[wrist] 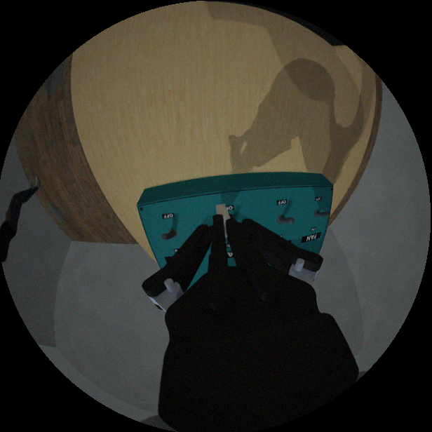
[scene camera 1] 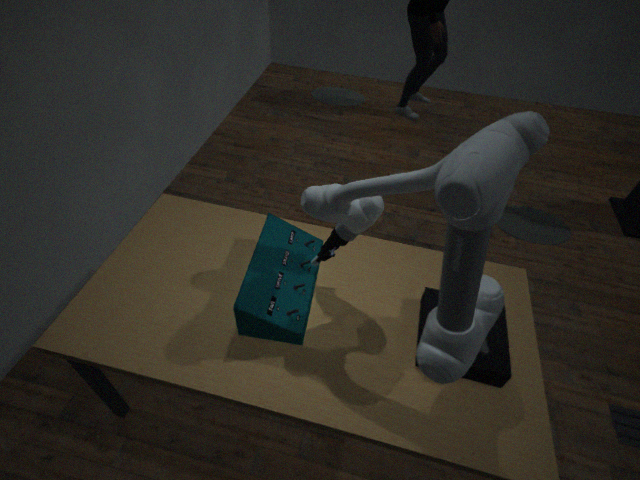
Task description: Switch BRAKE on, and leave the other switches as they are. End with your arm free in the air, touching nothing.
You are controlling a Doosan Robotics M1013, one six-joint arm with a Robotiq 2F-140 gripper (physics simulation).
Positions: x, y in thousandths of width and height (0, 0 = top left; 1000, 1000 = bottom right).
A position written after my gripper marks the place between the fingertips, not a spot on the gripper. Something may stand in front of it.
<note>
I see my gripper (wrist: 510, 490) and a teal switch panel (scene camera 1: 418, 614).
The teal switch panel also shows in the wrist view (wrist: 416, 480).
</note>
